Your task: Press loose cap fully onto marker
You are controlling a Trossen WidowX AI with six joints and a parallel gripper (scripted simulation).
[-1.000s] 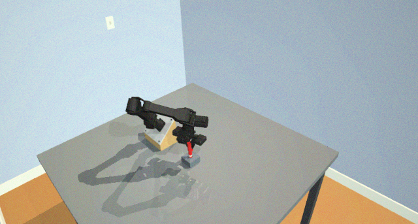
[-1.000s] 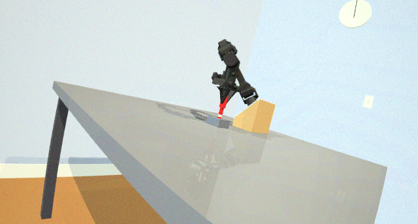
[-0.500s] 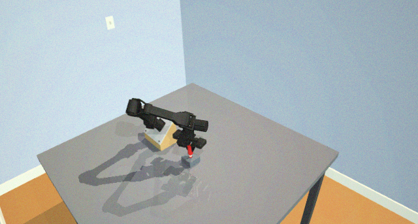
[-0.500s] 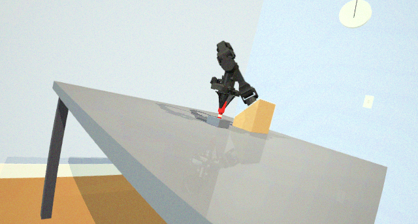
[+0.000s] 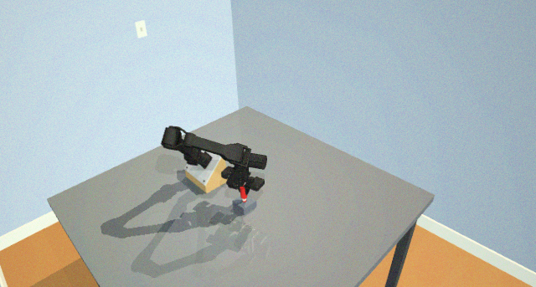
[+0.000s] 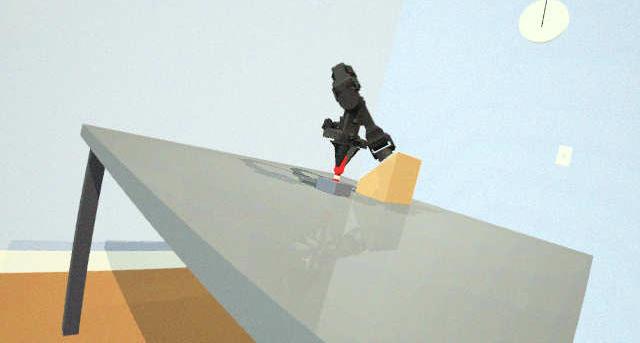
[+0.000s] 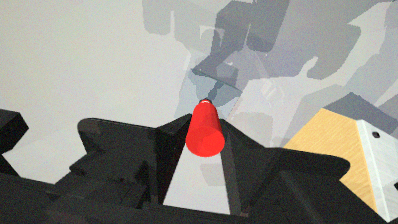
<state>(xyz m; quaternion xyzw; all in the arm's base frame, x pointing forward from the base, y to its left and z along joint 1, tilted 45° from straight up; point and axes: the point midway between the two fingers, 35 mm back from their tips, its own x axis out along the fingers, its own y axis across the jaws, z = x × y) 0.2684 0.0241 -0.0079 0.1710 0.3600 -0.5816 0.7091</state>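
Now: gripper tip 1 cm below the red cap.
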